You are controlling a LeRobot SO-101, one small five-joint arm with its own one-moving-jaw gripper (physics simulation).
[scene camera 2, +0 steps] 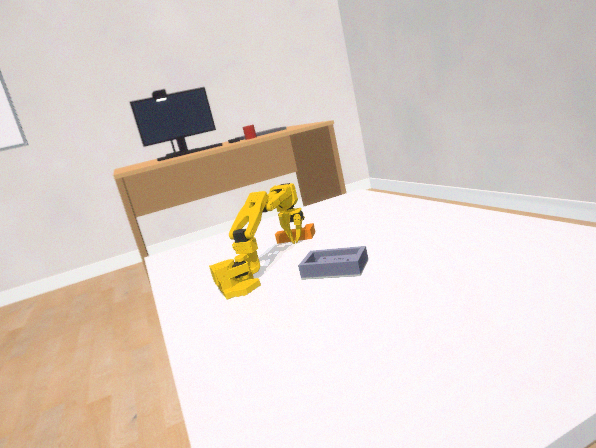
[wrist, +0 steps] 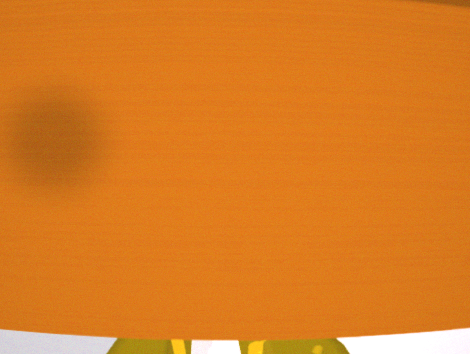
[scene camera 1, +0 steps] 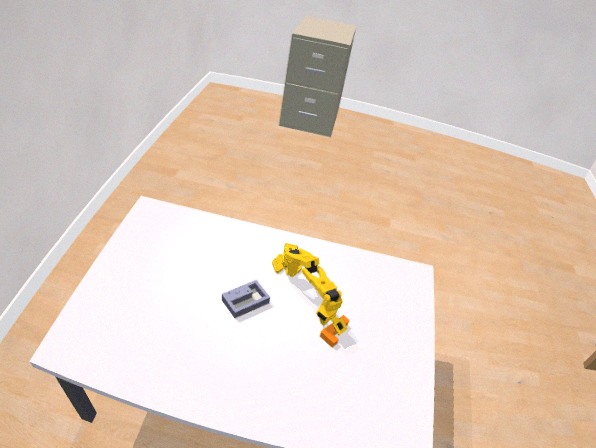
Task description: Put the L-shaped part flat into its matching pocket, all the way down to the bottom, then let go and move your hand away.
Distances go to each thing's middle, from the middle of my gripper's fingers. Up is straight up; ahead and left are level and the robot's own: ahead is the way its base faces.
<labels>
Now: hand 1 cm short of the orange L-shaped part (wrist: 176, 176), 5 cm to the right of it and 4 cm above it. Also, from my hand: grey pocket block (scene camera 2: 350, 261) (3 cm behind, 27 cm to the right, 4 cm below).
</labels>
